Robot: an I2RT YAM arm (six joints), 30 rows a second.
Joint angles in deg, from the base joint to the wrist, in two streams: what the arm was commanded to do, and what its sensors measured. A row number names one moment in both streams.
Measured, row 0: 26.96 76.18 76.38 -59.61 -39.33 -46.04
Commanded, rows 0 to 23: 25.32 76.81 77.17 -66.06 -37.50 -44.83; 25.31 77.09 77.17 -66.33 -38.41 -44.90; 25.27 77.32 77.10 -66.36 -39.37 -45.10; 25.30 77.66 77.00 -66.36 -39.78 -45.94; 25.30 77.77 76.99 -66.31 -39.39 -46.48; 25.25 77.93 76.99 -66.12 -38.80 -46.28; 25.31 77.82 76.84 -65.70 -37.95 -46.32; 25.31 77.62 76.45 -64.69 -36.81 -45.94; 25.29 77.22 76.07 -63.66 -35.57 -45.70; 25.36 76.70 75.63 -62.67 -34.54 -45.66; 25.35 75.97 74.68 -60.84 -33.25 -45.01; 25.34 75.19 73.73 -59.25 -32.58 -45.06; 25.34 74.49 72.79 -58.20 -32.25 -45.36; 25.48 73.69 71.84 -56.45 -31.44 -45.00; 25.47 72.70 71.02 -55.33 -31.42 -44.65; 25.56 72.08 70.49 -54.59 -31.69 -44.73; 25.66 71.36 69.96 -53.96 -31.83 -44.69; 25.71 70.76 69.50 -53.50 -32.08 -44.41; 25.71 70.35 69.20 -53.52 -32.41 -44.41; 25.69 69.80 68.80 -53.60 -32.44 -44.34; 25.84 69.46 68.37 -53.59 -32.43 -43.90; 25.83 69.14 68.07 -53.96 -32.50 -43.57; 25.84 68.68 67.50 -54.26 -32.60 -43.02; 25.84 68.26 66.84 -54.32 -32.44 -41.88
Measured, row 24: 26.72 70.30 68.18 -52.21 -37.10 -44.14
